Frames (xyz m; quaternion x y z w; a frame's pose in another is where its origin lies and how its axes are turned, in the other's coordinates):
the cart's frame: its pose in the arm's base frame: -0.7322 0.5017 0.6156 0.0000 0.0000 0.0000 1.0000
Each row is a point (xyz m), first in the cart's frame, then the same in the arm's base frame.
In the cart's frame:
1: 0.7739 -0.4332 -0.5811
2: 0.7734 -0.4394 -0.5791
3: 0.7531 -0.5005 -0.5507
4: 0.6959 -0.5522 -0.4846
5: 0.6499 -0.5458 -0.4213
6: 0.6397 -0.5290 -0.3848
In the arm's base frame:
1: 0.0417 0.0685 0.0345
2: 0.0412 0.0623 0.0365
3: 0.0209 0.0012 0.0649
4: -0.0363 -0.0505 0.1310
5: -0.0823 -0.0441 0.1943
6: -0.0925 -0.0273 0.2308

